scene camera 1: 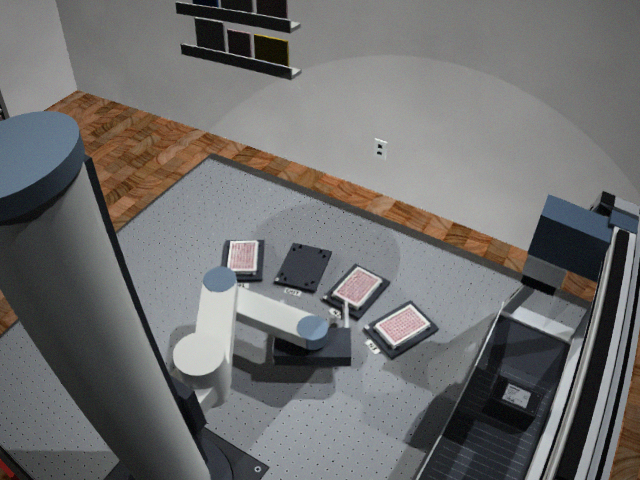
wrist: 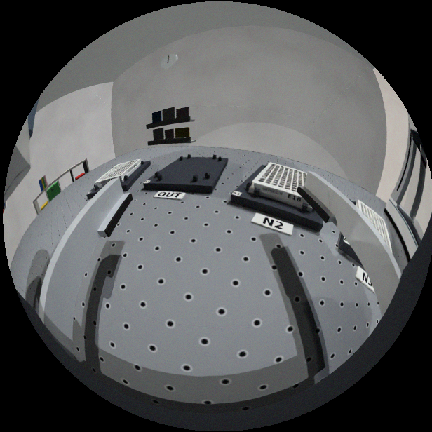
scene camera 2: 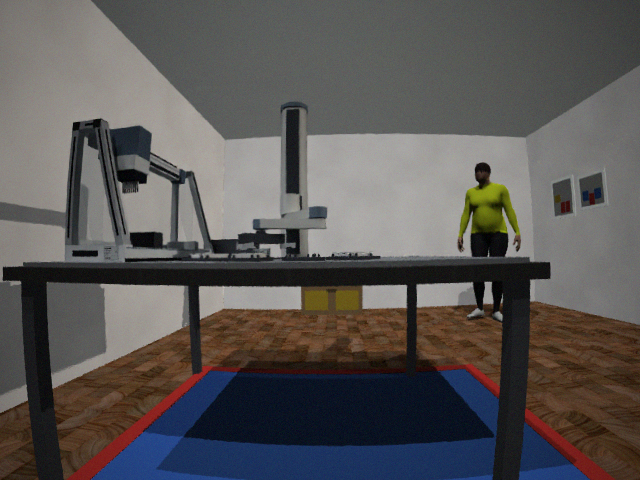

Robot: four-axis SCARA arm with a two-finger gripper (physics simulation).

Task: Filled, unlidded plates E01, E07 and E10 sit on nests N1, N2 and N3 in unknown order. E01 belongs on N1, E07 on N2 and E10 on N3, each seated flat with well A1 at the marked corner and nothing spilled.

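Frame: origin at the arm's base, x ahead, y right, z down, level; metres.
Seen in the pictures: gripper, fingertip midpoint: (scene camera 1: 314, 303) (scene camera 2: 274, 245).
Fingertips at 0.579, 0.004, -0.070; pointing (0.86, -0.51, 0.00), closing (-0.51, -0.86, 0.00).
Observation:
Offsets run from my fingertips to a thing's top centre, as dx, dy, dz. "spot": to the spot under its first point.
A white plate {+0.135, +0.057, +0.031} (scene camera 1: 358, 287) (wrist: 281, 181) marked E10 sits on nest N2 {spot: +0.193, +0.110, +0.045} (scene camera 1: 383, 283) (wrist: 300, 214). Another plate {+0.064, -0.287, +0.031} (scene camera 1: 242, 256) (wrist: 119, 171) sits on nest N1 {spot: +0.104, -0.247, +0.045} (scene camera 1: 261, 255), and a third plate {+0.078, +0.224, +0.031} (scene camera 1: 402, 324) (wrist: 376, 220) sits on nest N3 {spot: +0.118, +0.300, +0.045} (scene camera 1: 433, 328); their markings are not readable. The plates in scene camera 1 show reddish wells and look upright. Their A1 corners cannot be told. My gripper (scene camera 1: 314, 305) (wrist: 217, 178) is open and empty, in front of the OUT and N2 nests. Its right finger partly covers the N2 plate's edge in the wrist view.
The OUT nest {+0.136, -0.119, +0.035} (scene camera 1: 303, 267) (wrist: 189, 174), with small corner posts and no plate, stands between N1 and N2. A gantry machine (scene camera 1: 571, 235) (scene camera 2: 131, 147) with a dark deck stands beyond N3. A person (scene camera 2: 486, 211) stands behind the table (scene camera 2: 279, 274).

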